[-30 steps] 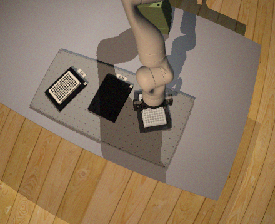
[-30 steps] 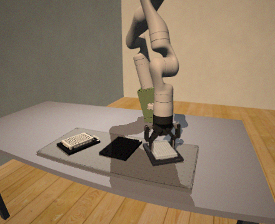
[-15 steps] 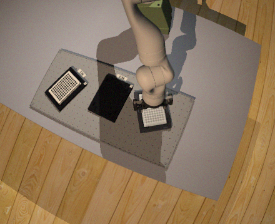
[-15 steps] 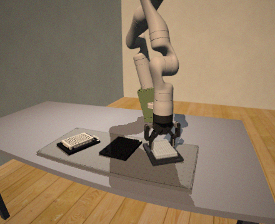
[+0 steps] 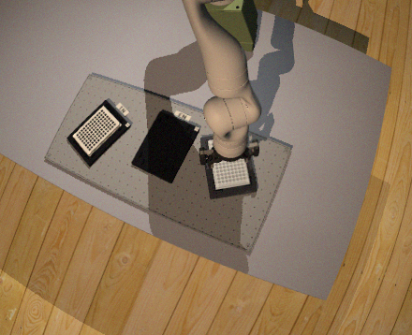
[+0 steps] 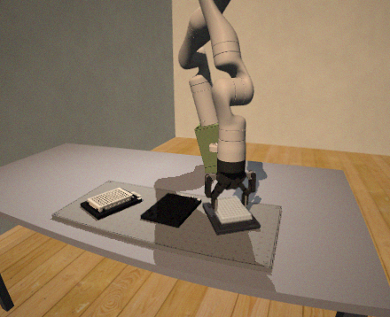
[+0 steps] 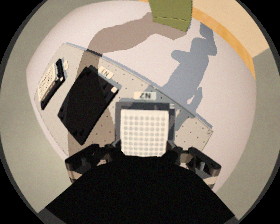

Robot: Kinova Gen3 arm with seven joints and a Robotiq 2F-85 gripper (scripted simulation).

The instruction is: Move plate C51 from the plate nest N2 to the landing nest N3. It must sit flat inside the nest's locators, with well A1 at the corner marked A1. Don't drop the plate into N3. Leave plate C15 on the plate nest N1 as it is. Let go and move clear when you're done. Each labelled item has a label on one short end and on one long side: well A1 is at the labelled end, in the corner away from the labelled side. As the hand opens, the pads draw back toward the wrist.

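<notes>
My gripper is now 3 cm above the plate nest N2. The rest, counted from my hand: plate: 1 cm below; landing nest N3: 3 cm ahead, 17 cm to the right, 3 cm below; A1 corner mark: 4 cm behind, 12 cm to the right, 2 cm below.
</notes>
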